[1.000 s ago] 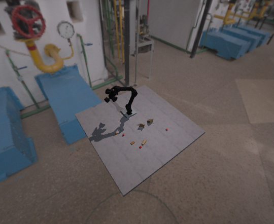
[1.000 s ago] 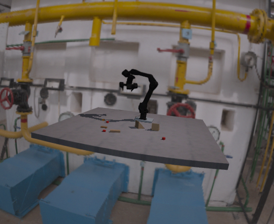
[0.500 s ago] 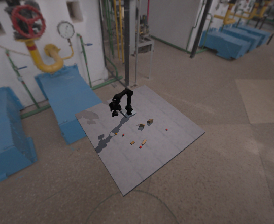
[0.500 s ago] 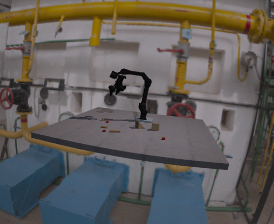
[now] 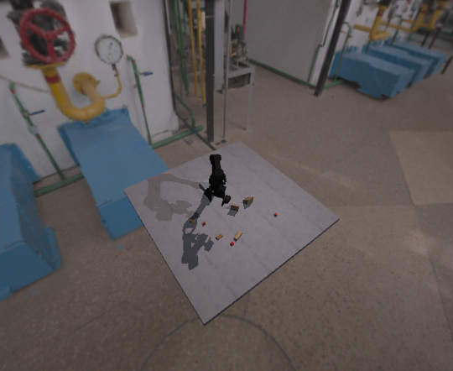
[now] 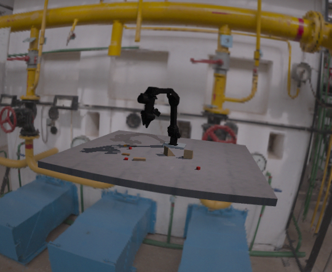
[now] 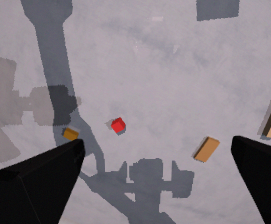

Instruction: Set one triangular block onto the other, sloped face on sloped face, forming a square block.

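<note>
Right now my gripper tip is 320 mm to the right of the triangular block, 160 mm above it and 30 mm past it.
</note>
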